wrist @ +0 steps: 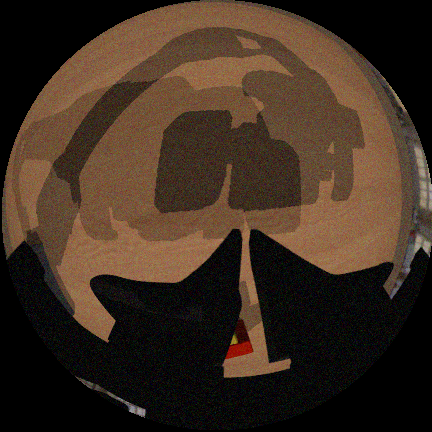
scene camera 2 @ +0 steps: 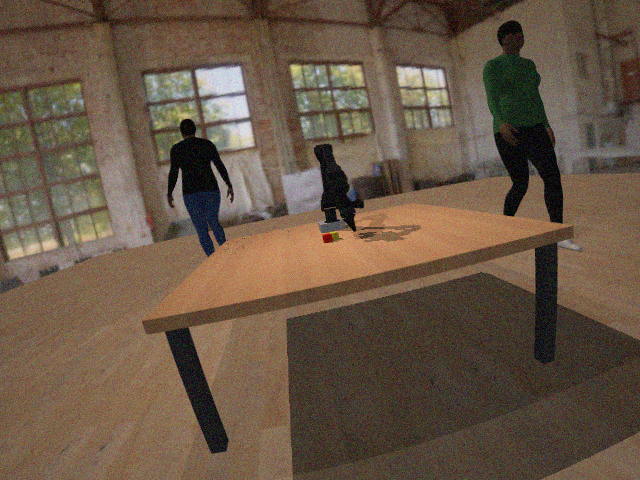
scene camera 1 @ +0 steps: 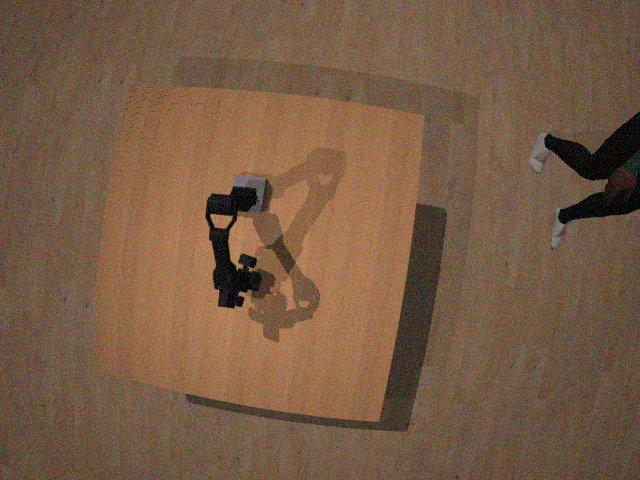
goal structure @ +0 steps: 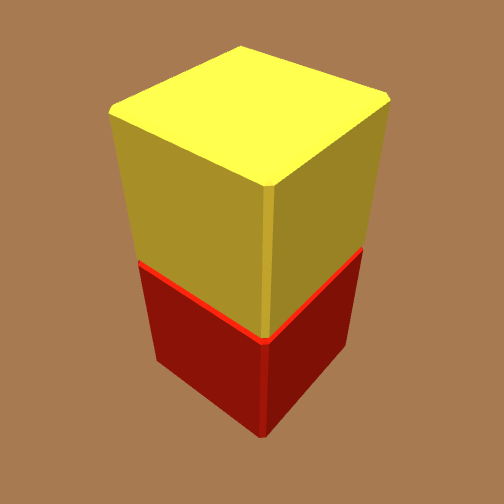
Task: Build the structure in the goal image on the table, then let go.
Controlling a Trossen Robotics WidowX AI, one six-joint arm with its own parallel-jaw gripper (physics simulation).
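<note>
A red block and a yellow block sit side by side on the table. In the wrist view they show in part through the gap between the fingers, below the fingertips in the picture; the left finger hides most of them. My gripper points down and is shut but for a narrow slit, with bare table showing between its tips and no block held. In scene camera 1 the arm's forward part hides the blocks, and the fingertips cannot be made out.
The arm's grey base stands on the wooden table. A person in a green top and one in a black top are beyond the table. Arm shadows fall across the table.
</note>
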